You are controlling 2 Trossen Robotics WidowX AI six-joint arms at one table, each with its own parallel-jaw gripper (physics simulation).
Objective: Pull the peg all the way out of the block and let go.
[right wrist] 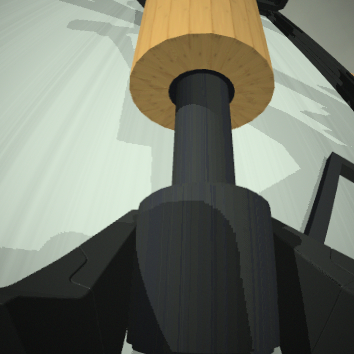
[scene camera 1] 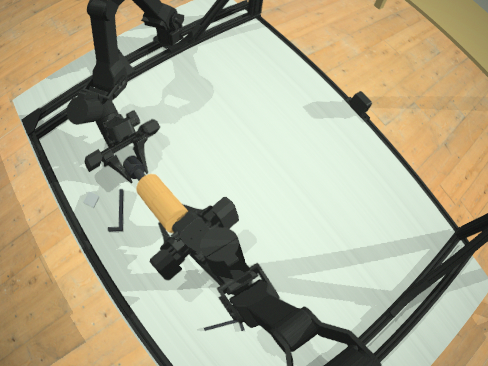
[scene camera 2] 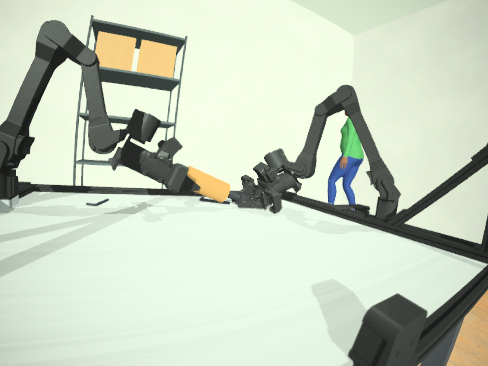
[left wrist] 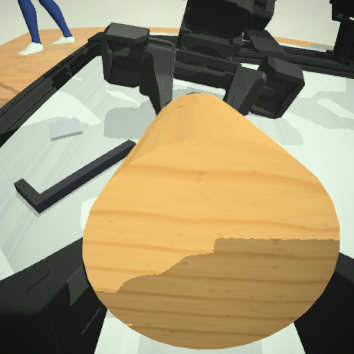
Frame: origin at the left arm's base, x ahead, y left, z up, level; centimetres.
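Where they show: left gripper, fingertip midpoint: (scene camera 1: 170,214) (scene camera 2: 195,186) (left wrist: 197,237); right gripper, fingertip midpoint: (right wrist: 196,222) (scene camera 1: 139,178) (scene camera 2: 234,203); right arm's base, link origin: (scene camera 1: 168,38) (scene camera 2: 384,219) (left wrist: 347,58).
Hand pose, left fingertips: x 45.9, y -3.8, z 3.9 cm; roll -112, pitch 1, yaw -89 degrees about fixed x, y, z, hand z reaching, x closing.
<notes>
Each offset is from my left fingertips to the top centre of the thing.
The wooden block {dx +2.8, dy -0.2, dz +5.4 cm} (scene camera 1: 161,202) (scene camera 2: 210,185) (left wrist: 205,200) (right wrist: 202,45) is a tan cylinder held tilted above the table. My left gripper (scene camera 1: 175,220) (scene camera 2: 189,181) is shut on its near end. The dark peg {dx +10.9, dy -0.5, dz +0.7 cm} (scene camera 1: 133,166) (scene camera 2: 234,196) (right wrist: 204,145) has a wide round head and a narrower shaft. In the right wrist view the shaft runs into the hole in the block's end face, and a length of shaft shows between head and block. My right gripper (scene camera 1: 138,176) (right wrist: 196,222) is shut on the head, one finger on each side. The shaft's tip is hidden inside the block.
A black L-shaped bar {dx +10.5, dy +8.5, dz -5.0 cm} (scene camera 1: 121,210) (left wrist: 85,172) (right wrist: 321,200) lies on the table beside the block. A small grey tile {dx +16.5, dy +11.7, dz -5.5 cm} (scene camera 1: 91,200) (left wrist: 65,128) lies near it. Another thin black piece {dx -23.9, dy +7.1, dz -5.2 cm} (scene camera 1: 220,325) (scene camera 2: 97,202) lies by the left arm. A dark frame (scene camera 1: 410,172) edges the table.
</notes>
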